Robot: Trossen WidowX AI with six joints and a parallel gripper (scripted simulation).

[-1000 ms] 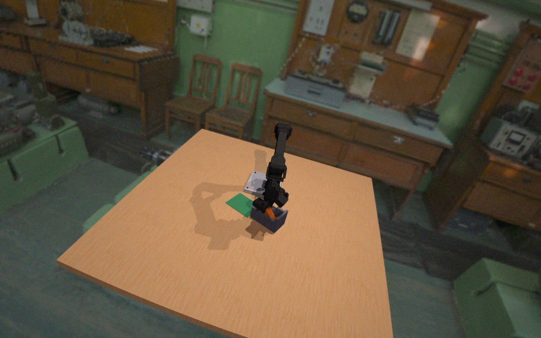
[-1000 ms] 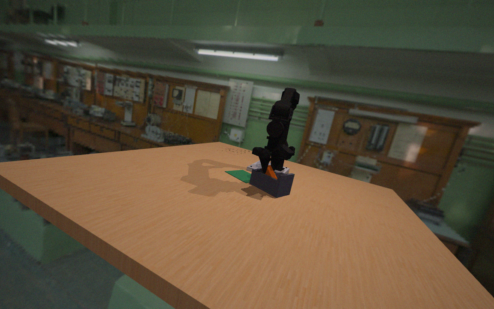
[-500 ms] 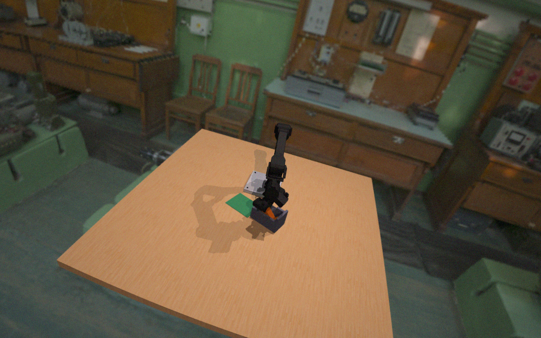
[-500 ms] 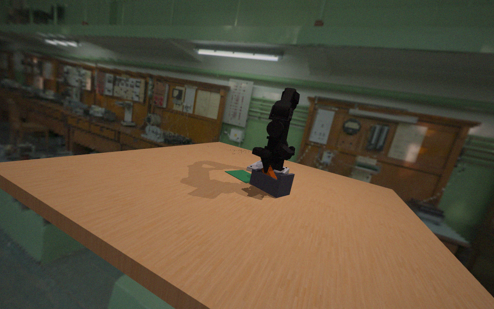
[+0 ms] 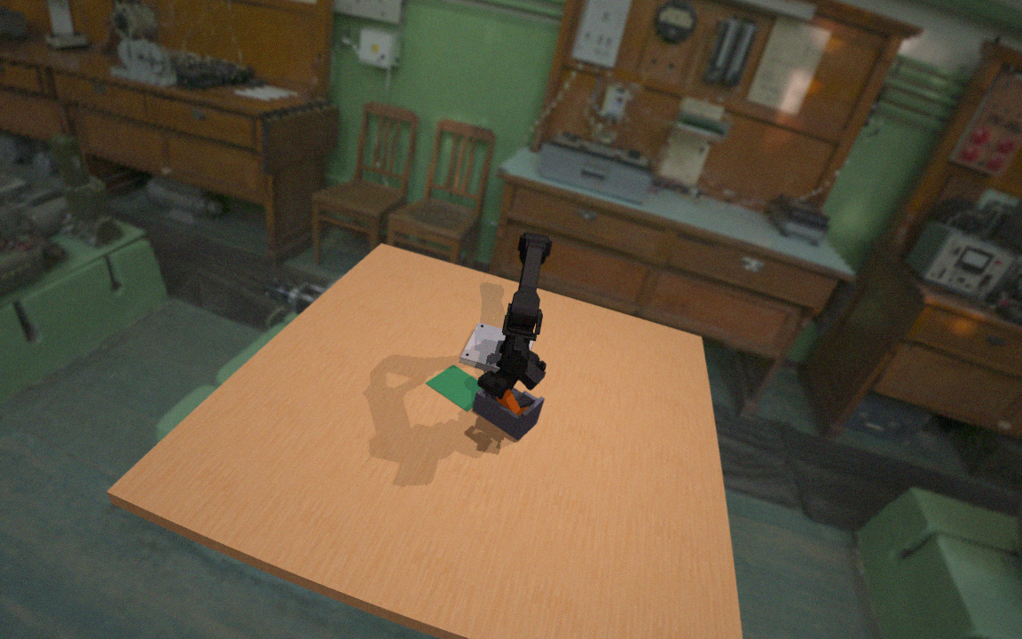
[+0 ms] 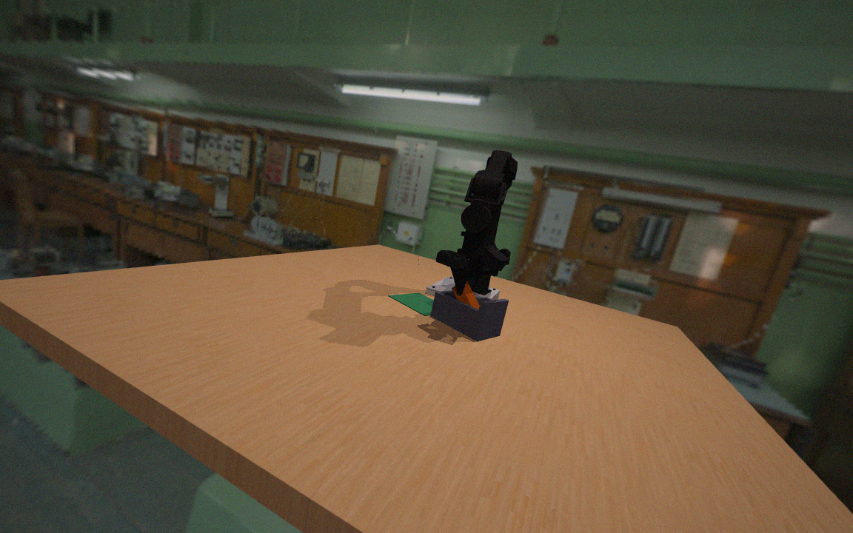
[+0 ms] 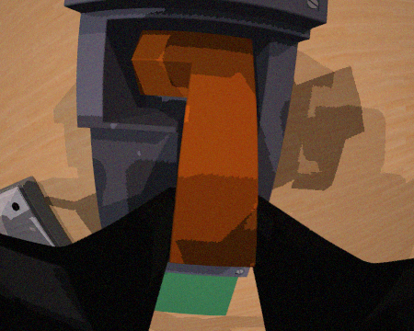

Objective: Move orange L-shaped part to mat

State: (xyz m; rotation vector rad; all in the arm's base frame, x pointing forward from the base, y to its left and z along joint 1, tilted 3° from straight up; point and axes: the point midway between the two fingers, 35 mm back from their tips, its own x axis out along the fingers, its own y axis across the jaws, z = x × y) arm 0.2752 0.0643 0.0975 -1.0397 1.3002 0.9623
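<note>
My gripper tip is now 5 cm past the green mat, 13 cm to the left of it and 9 cm above it. From my gripper tip the other things lie so: orange L-shaped part (1 cm behind, 4 cm to the left, 3 cm below).
</note>
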